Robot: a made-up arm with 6 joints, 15 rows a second.
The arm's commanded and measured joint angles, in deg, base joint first. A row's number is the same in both.
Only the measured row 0 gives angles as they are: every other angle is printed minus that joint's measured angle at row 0.
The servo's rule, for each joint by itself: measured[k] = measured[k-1] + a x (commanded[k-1-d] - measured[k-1]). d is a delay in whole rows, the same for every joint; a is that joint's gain. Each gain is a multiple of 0.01, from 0.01 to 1. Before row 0 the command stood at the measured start. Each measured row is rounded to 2 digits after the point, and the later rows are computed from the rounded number. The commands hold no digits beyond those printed.
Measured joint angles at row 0: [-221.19 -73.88 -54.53 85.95 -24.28 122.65]
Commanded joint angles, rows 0 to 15: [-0.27 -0.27 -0.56 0.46 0.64 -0.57]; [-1.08 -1.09 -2.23 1.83 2.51 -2.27]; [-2.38 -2.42 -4.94 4.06 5.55 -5.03]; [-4.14 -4.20 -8.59 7.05 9.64 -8.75]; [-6.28 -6.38 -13.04 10.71 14.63 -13.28]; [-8.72 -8.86 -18.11 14.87 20.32 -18.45]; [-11.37 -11.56 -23.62 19.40 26.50 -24.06]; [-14.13 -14.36 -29.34 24.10 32.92 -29.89]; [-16.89 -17.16 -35.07 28.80 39.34 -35.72]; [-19.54 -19.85 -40.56 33.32 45.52 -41.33]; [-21.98 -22.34 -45.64 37.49 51.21 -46.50]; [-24.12 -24.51 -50.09 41.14 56.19 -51.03]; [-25.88 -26.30 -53.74 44.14 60.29 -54.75]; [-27.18 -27.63 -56.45 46.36 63.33 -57.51]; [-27.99 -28.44 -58.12 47.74 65.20 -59.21]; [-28.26 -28.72 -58.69 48.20 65.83 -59.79]
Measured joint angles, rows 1 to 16: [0.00 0.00 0.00 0.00 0.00 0.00]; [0.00 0.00 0.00 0.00 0.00 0.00]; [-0.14 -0.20 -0.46 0.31 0.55 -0.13]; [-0.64 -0.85 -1.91 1.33 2.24 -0.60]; [-1.56 -2.00 -4.39 3.16 5.09 -1.57]; [-2.93 -3.61 -7.83 5.77 9.00 -3.15]; [-4.71 -5.63 -12.10 9.08 13.84 -5.38]; [-6.84 -7.99 -17.03 12.96 19.41 -8.26]; [-9.24 -10.60 -22.43 17.27 25.51 -11.74]; [-11.83 -13.34 -28.10 21.85 31.88 -15.73]; [-14.51 -16.13 -33.82 26.51 38.30 -20.13]; [-17.18 -18.85 -39.35 31.07 44.51 -24.79]; [-19.72 -21.40 -44.51 35.37 50.27 -29.57]; [-22.05 -23.67 -49.09 39.24 55.36 -34.29]; [-24.08 -25.59 -52.90 42.52 59.60 -38.79]; [-25.72 -27.08 -55.81 45.09 62.81 -42.91]
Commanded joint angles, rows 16 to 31: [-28.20 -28.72 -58.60 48.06 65.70 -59.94]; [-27.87 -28.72 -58.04 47.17 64.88 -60.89]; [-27.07 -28.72 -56.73 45.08 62.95 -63.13]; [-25.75 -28.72 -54.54 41.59 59.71 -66.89]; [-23.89 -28.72 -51.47 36.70 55.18 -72.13]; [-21.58 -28.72 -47.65 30.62 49.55 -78.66]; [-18.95 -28.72 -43.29 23.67 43.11 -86.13]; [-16.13 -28.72 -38.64 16.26 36.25 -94.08]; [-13.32 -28.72 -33.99 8.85 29.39 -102.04]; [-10.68 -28.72 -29.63 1.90 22.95 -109.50]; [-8.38 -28.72 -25.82 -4.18 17.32 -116.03]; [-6.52 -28.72 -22.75 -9.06 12.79 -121.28]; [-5.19 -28.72 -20.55 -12.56 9.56 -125.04]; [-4.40 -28.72 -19.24 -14.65 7.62 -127.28]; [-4.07 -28.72 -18.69 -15.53 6.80 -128.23]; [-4.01 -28.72 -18.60 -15.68 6.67 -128.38]
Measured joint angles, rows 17 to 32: [-26.92 -28.07 -57.70 46.87 64.87 -46.50]; [-27.63 -28.54 -58.51 47.76 65.70 -49.42]; [-27.93 -28.67 -58.58 47.96 65.70 -51.73]; [-27.90 -28.71 -58.14 47.43 64.99 -53.75]; [-27.46 -28.72 -56.98 45.86 63.24 -55.81]; [-26.55 -28.72 -54.98 43.00 60.20 -58.25]; [-25.14 -28.72 -52.10 38.78 55.88 -61.30]; [-23.25 -28.72 -48.45 33.31 50.44 -65.12]; [-20.97 -28.72 -44.22 26.85 44.14 -69.74]; [-18.40 -28.72 -39.64 19.75 37.35 -75.09]; [-15.71 -28.72 -35.01 12.45 30.50 -81.02]; [-13.04 -28.72 -30.60 5.38 24.01 -87.29]; [-10.57 -28.72 -26.68 -1.03 18.26 -93.61]; [-8.42 -28.72 -23.46 -6.41 13.56 -99.70]; [-6.71 -28.72 -21.07 -10.53 10.12 -105.27]; [-5.49 -28.72 -19.57 -13.29 7.97 -110.11]
